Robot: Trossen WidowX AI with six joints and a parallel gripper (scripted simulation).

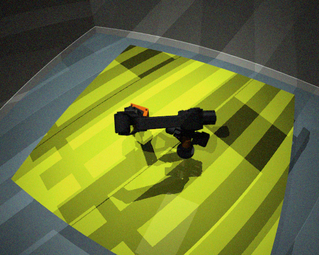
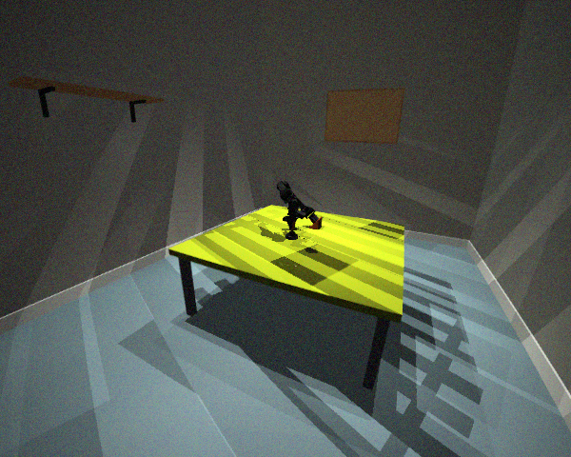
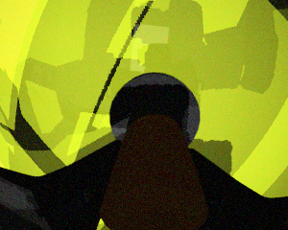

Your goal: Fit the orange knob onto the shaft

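The pedestal lies 40 mm below my gripper tip. From my gripper tip the other things lie so: orange knob 20 mm above.
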